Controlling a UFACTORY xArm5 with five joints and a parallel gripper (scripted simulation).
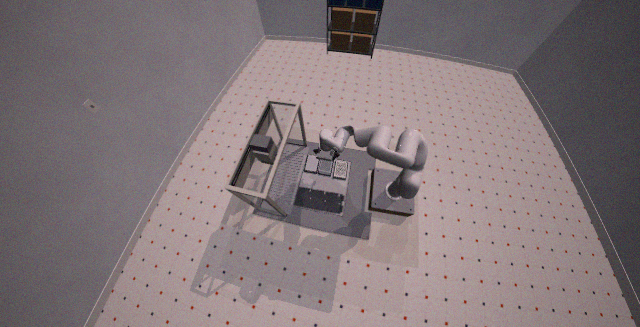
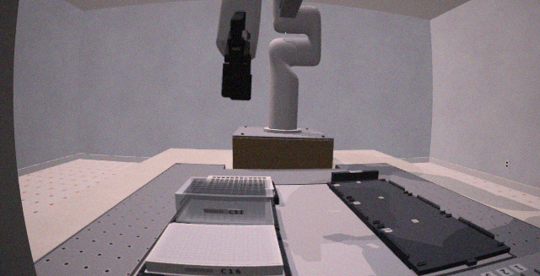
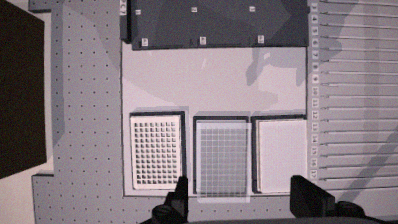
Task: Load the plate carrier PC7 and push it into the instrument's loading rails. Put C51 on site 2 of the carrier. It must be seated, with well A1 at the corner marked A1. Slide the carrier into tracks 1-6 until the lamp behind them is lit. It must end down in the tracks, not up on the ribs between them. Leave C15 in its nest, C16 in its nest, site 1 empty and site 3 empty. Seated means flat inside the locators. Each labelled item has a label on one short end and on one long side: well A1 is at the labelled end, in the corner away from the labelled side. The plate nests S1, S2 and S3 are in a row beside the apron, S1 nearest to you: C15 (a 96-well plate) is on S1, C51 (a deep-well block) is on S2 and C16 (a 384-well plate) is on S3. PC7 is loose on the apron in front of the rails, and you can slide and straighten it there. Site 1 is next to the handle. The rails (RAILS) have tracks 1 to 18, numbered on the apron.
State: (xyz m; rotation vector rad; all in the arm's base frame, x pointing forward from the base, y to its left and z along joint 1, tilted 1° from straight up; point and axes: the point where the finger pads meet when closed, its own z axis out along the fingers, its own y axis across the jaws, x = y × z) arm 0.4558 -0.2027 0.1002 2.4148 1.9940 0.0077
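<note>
My gripper is now 180 mm above the nest S2 and 20 mm to the left of it. The rest, counted from my hand: instrument frame post: 470 mm ahead, 310 mm to the left, 60 mm above; then plate carrier PC7: 240 mm to the left, 170 mm below, 50 mm ahead.
</note>
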